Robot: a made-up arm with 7 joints. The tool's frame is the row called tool. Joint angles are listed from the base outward.
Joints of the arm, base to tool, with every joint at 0 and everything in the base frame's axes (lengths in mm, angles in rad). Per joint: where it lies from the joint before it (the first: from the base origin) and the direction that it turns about. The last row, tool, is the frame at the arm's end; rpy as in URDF.
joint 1: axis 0 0 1 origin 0.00 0.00 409.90
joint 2: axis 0 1 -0.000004 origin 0.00 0.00 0.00
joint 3: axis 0 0 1 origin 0.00 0.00 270.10
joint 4: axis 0 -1 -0.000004 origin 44.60 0.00 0.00
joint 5: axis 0 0.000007 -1 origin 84.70 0.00 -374.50
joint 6: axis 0 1 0.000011 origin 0.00 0.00 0.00
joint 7: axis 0 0.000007 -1 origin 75.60 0.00 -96.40
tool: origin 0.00 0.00 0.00 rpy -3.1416 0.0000 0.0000
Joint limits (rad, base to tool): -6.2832..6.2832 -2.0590..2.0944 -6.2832..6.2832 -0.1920..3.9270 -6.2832..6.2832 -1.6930..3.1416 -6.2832..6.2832
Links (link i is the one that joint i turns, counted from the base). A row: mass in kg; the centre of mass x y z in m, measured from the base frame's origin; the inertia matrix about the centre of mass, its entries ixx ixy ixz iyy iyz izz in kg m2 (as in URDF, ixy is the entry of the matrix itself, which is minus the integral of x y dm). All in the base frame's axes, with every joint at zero. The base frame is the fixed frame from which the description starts. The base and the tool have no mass.
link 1: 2.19; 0.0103 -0.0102 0.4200; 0.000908 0 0 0.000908 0 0.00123
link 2: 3.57; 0.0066 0.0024 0.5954; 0.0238 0 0 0.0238 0 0.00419
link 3: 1.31; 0.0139 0.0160 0.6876; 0.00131 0 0 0.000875 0 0.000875
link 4: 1.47; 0.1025 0.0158 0.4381; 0.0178 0 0.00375 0.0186 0 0.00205
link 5: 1.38; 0.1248 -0.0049 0.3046; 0.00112 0 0 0.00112 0 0.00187
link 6: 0.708; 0.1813 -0.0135 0.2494; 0.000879 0 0.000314 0.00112 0 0.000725
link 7: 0.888; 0.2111 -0.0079 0.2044; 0.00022 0 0 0.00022 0 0.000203
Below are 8 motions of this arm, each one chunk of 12 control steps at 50 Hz.
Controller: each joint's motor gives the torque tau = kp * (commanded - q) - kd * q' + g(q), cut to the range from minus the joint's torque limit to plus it. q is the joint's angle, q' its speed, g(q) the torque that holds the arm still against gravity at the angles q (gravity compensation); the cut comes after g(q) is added. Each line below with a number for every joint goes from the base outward.
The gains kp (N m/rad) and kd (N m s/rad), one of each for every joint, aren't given. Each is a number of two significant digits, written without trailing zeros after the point. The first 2 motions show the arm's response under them.
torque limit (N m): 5.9 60 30 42 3.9 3.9 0.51
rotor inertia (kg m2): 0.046 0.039 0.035 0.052 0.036 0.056 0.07
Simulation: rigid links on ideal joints. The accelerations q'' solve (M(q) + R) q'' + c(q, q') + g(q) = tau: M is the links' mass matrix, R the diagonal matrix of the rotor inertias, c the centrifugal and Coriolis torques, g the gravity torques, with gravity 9.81 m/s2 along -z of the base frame. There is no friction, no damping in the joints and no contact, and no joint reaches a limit. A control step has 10 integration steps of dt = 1/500 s. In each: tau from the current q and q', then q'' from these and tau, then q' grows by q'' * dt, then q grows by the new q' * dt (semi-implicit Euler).
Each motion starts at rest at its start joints. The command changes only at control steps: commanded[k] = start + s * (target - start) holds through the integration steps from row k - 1 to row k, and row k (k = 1, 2, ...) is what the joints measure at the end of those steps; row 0 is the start. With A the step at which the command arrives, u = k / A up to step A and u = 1 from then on. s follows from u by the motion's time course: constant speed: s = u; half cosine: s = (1 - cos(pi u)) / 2; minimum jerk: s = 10 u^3 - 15 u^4 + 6 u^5; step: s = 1 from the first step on.
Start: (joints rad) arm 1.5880 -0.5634 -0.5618 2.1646 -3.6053 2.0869 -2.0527
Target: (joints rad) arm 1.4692 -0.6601 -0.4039 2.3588 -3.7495 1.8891 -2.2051
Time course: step
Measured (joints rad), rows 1 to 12:
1: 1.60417 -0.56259 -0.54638 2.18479 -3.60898 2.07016 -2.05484
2: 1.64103 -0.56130 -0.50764 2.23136 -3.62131 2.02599 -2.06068
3: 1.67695 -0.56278 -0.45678 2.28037 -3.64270 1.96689 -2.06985
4: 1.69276 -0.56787 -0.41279 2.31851 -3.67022 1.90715 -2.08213
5: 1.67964 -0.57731 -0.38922 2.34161 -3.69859 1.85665 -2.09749
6: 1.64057 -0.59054 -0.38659 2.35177 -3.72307 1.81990 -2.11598
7: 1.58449 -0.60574 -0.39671 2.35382 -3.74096 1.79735 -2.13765
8: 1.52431 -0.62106 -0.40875 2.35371 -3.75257 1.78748 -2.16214
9: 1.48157 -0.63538 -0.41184 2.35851 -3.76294 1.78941 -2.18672
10: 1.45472 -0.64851 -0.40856 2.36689 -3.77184 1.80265 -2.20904
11: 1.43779 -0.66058 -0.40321 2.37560 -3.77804 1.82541 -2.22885
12: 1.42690 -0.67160 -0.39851 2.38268 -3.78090 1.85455 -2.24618
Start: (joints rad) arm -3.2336 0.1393 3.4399 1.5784 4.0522 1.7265 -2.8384
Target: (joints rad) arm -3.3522 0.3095 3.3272 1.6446 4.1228 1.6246 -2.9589
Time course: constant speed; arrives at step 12
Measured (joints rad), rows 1 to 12:
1: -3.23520 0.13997 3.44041 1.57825 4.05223 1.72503 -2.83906
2: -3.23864 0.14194 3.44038 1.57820 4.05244 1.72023 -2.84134
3: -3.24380 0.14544 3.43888 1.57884 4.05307 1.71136 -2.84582
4: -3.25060 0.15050 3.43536 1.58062 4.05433 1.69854 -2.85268
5: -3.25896 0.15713 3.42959 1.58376 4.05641 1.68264 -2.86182
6: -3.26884 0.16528 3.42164 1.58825 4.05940 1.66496 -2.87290
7: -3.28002 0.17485 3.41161 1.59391 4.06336 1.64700 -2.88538
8: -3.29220 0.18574 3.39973 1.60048 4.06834 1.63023 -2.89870
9: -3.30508 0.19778 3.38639 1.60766 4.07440 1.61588 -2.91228
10: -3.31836 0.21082 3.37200 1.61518 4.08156 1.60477 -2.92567
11: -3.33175 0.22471 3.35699 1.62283 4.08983 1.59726 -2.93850
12: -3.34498 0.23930 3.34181 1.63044 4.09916 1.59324 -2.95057
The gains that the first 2 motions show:
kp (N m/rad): 280 230 200 270 4.4 22 23
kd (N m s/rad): 7.7 18 7.7 8 0.39 0.67 0.76
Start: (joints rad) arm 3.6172 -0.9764 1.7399 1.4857 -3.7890 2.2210 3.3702
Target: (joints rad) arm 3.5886 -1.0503 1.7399 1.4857 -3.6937 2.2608 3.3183
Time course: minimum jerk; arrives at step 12
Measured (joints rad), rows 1 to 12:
1: 3.61719 -0.97644 1.73988 1.48572 -3.78898 2.22103 3.37018
2: 3.61707 -0.97671 1.73977 1.48586 -3.78881 2.22123 3.37003
3: 3.61667 -0.97760 1.73945 1.48630 -3.78818 2.22194 3.36948
4: 3.61574 -0.97952 1.73887 1.48716 -3.78659 2.22361 3.36811
5: 3.61409 -0.98280 1.73806 1.48841 -3.78345 2.22664 3.36551
6: 3.61162 -0.98758 1.73713 1.48986 -3.77825 2.23125 3.36132
7: 3.60836 -0.99377 1.73628 1.49118 -3.77069 2.23738 3.35542
8: 3.60449 -1.00107 1.73569 1.49202 -3.76079 2.24466 3.34797
9: 3.60025 -1.00900 1.73554 1.49210 -3.74898 2.25242 3.33942
10: 3.59598 -1.01701 1.73595 1.49124 -3.73605 2.25982 3.33047
11: 3.59197 -1.02456 1.73691 1.48950 -3.72301 2.26597 3.32196
12: 3.58849 -1.03126 1.73829 1.48709 -3.71095 2.27018 3.31471

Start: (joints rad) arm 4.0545 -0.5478 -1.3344 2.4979 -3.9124 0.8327 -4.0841
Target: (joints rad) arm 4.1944 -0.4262 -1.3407 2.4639 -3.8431 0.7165 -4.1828
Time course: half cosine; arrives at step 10
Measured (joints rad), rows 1 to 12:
1: 4.05511 -0.54774 -1.33469 2.49829 -3.91231 0.83253 -4.08425
2: 4.05767 -0.54748 -1.33570 2.49970 -3.91179 0.83170 -4.08508
3: 4.06328 -0.54677 -1.33761 2.50219 -3.91023 0.82945 -4.08738
4: 4.07100 -0.54507 -1.34024 2.50424 -3.90695 0.82498 -4.09189
5: 4.07948 -0.54178 -1.34333 2.50429 -3.90150 0.81738 -4.09892
6: 4.08738 -0.53642 -1.34655 2.50137 -3.89389 0.80578 -4.10856
7: 4.09527 -0.52892 -1.34954 2.49620 -3.88456 0.78977 -4.12079
8: 4.10473 -0.51966 -1.35189 2.49021 -3.87421 0.76986 -4.13555
9: 4.11771 -0.50932 -1.35325 2.48478 -3.86360 0.74757 -4.15209
10: 4.13614 -0.49883 -1.35341 2.48094 -3.85348 0.72534 -4.16867
11: 4.15996 -0.48880 -1.35237 2.47810 -3.84439 0.70593 -4.18349
12: 4.18048 -0.47816 -1.34998 2.47120 -3.83645 0.69136 -4.19543

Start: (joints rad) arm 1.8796 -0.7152 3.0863 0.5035 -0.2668 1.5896 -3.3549
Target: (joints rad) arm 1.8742 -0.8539 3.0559 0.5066 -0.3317 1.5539 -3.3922
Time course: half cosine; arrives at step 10
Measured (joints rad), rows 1 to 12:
1: 1.87964 -0.71548 3.08620 0.50363 -0.26678 1.58960 -3.35496
2: 1.87979 -0.71680 3.08575 0.50418 -0.26674 1.58954 -3.35530
3: 1.88000 -0.72012 3.08467 0.50541 -0.26677 1.58917 -3.35623
4: 1.88016 -0.72616 3.08277 0.50735 -0.26711 1.58806 -3.35809
5: 1.88010 -0.73522 3.07998 0.50974 -0.26806 1.58574 -3.36114
6: 1.87970 -0.74717 3.07637 0.51216 -0.26999 1.58182 -3.36546
7: 1.87889 -0.76145 3.07213 0.51410 -0.27319 1.57615 -3.37093
8: 1.87769 -0.77716 3.06757 0.51509 -0.27789 1.56892 -3.37722
9: 1.87619 -0.79316 3.06308 0.51479 -0.28411 1.56066 -3.38380
10: 1.87456 -0.80817 3.05909 0.51304 -0.29168 1.55224 -3.39002
11: 1.87300 -0.82122 3.05593 0.51003 -0.30020 1.54472 -3.39526
12: 1.87179 -0.83197 3.05372 0.50635 -0.30904 1.53916 -3.39909

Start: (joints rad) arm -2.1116 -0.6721 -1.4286 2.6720 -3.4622 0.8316 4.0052
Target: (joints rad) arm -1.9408 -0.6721 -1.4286 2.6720 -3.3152 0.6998 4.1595
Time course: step
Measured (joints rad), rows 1 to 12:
1: -2.10662 -0.67236 -1.42844 2.67703 -3.45904 0.82325 4.00660
2: -2.09756 -0.67283 -1.42808 2.68473 -3.45058 0.80426 4.01052
3: -2.08810 -0.67335 -1.42782 2.69009 -3.43778 0.77998 4.01695
4: -2.07871 -0.67396 -1.42780 2.69216 -3.42189 0.75438 4.02592
5: -2.06834 -0.67477 -1.42802 2.69192 -3.40418 0.73037 4.03748
6: -2.05574 -0.67584 -1.42841 2.69069 -3.38581 0.71006 4.05165
7: -2.04004 -0.67718 -1.42889 2.68942 -3.36771 0.69485 4.06847
8: -2.02090 -0.67878 -1.42942 2.68854 -3.35062 0.68542 4.08794
9: -1.99830 -0.68056 -1.42995 2.68810 -3.33508 0.68179 4.11002
10: -1.97388 -0.68233 -1.43046 2.68671 -3.32139 0.68325 4.13338
11: -1.95341 -0.68350 -1.43104 2.68014 -3.30958 0.68765 4.15522
12: -1.93770 -0.68386 -1.43166 2.66992 -3.29996 0.69174 4.17413

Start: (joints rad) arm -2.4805 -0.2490 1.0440 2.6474 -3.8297 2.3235 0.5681
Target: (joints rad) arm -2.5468 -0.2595 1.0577 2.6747 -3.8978 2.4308 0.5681
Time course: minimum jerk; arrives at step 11
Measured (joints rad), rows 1 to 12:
1: -2.48068 -0.24900 1.04404 2.64747 -3.82967 2.32354 0.56810
2: -2.48192 -0.24904 1.04430 2.64797 -3.82951 2.32390 0.56809
3: -2.48528 -0.24917 1.04494 2.64932 -3.82913 2.32522 0.56808
4: -2.49135 -0.24942 1.04600 2.65172 -3.82862 2.32845 0.56804
5: -2.49995 -0.24981 1.04745 2.65508 -3.82830 2.33459 0.56798
6: -2.51023 -0.25034 1.04916 2.65908 -3.82859 2.34437 0.56790
7: -2.52098 -0.25098 1.05097 2.66323 -3.82996 2.35801 0.56781
8: -2.53082 -0.25172 1.05270 2.66704 -3.83279 2.37500 0.56773
9: -2.53861 -0.25251 1.05418 2.67008 -3.83733 2.39415 0.56768
10: -2.54365 -0.25336 1.05532 2.67213 -3.84354 2.41372 0.56768
11: -2.54608 -0.25423 1.05610 2.67328 -3.85113 2.43180 0.56775
12: -2.54685 -0.25513 1.05668 2.67392 -3.85956 2.44675 0.56789

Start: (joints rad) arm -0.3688 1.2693 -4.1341 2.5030 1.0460 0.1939 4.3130
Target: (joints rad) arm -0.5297 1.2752 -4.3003 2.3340 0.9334 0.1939 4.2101
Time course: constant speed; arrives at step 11
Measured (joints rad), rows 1 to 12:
1: -0.37254 1.26926 -4.13959 2.49748 1.04579 0.19416 4.31238
2: -0.38084 1.26951 -4.14996 2.48514 1.04509 0.19448 4.31026
3: -0.39205 1.26975 -4.16274 2.46904 1.04395 0.19484 4.30609
4: -0.40478 1.26971 -4.17654 2.45178 1.04239 0.19535 4.29971
5: -0.41833 1.26931 -4.19070 2.43465 1.04031 0.19612 4.29118
6: -0.43243 1.26864 -4.20498 2.41808 1.03753 0.19719 4.28078
7: -0.44703 1.26782 -4.21927 2.40210 1.03382 0.19852 4.26900
8: -0.46210 1.26699 -4.23357 2.38660 1.02900 0.20002 4.25637
9: -0.47760 1.26623 -4.24787 2.37148 1.02291 0.20156 4.24345
10: -0.49346 1.26562 -4.26220 2.35667 1.01548 0.20300 4.23070
11: -0.50959 1.26520 -4.27658 2.34209 1.00666 0.20420 4.21848
12: -0.52219 1.26571 -4.28663 2.33300 0.99697 0.20453 4.20765

